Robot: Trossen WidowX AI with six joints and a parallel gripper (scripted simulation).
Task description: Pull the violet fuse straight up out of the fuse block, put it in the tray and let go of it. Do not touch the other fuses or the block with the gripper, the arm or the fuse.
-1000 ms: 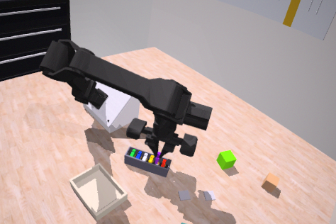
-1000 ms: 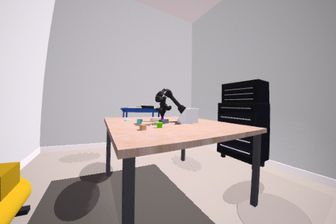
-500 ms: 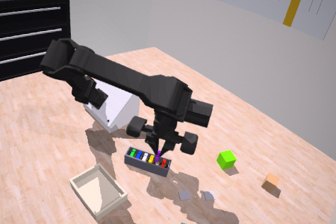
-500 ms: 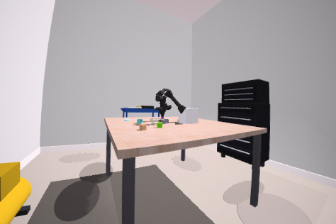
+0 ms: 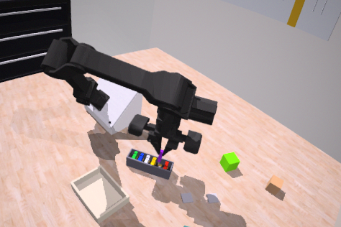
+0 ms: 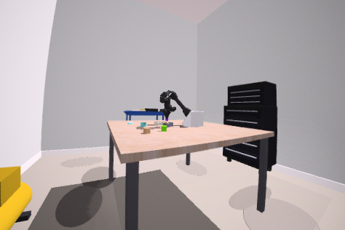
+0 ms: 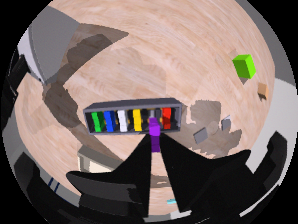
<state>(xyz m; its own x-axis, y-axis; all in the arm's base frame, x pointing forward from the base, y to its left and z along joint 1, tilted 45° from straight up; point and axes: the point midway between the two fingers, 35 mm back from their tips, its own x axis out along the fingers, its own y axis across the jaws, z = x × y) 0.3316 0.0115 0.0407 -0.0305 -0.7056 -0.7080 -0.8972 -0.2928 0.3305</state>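
Right now the beige tray is 50 mm behind my gripper tip, 180 mm to the right of it and 80 mm below it. Round my gripper tip: violet fuse 10 mm below.
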